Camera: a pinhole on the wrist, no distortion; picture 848 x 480 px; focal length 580.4 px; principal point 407.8 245.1 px. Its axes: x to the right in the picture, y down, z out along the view. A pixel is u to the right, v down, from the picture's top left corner.
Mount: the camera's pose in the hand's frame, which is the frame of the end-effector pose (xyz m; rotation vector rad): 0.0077 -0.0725 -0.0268 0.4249 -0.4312 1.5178
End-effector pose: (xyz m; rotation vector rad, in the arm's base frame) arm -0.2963 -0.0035 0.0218 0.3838 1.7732 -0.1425
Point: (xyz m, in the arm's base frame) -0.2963 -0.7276 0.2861
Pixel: outside the picture
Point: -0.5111 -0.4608 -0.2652
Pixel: outside the picture
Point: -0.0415 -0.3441 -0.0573
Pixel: 482 300
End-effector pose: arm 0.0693 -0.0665 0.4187 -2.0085 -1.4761 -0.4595
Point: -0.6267 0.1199 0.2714
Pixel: 60 424
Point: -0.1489 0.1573 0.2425
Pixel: 497 272
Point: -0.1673 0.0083 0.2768
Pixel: outside the picture
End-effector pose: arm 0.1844 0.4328 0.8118 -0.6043 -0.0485 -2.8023
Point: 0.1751 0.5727 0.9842
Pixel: 529 141
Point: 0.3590 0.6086 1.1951
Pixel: 667 311
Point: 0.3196 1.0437 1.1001
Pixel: 204 401
